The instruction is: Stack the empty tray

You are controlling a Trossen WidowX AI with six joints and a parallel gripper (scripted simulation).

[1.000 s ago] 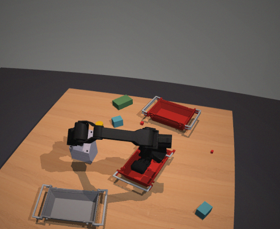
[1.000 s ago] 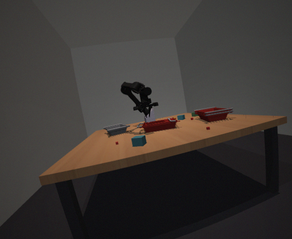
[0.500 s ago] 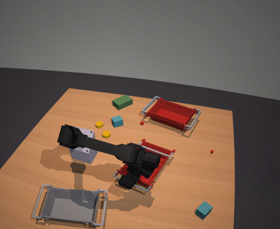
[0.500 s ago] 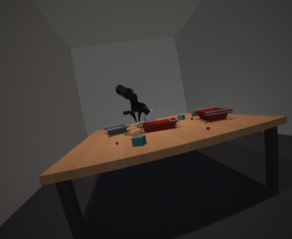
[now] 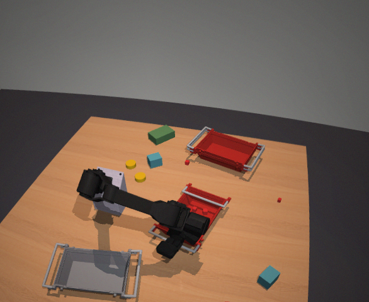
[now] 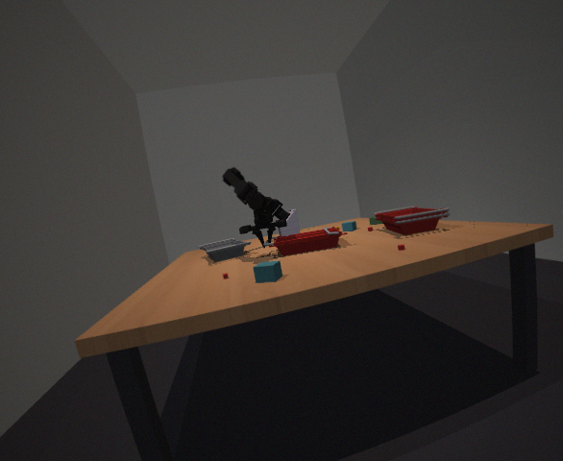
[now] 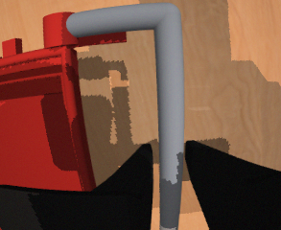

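Now: gripper tip 250 mm past the grey tray, 200 mm to the left of it and 10 mm below it. The rest, counted from my gripper tip: tiny red cube: 380 mm to the left, 330 mm ahead, 30 mm below; green block: 680 mm to the left, 330 mm behind, 20 mm below.
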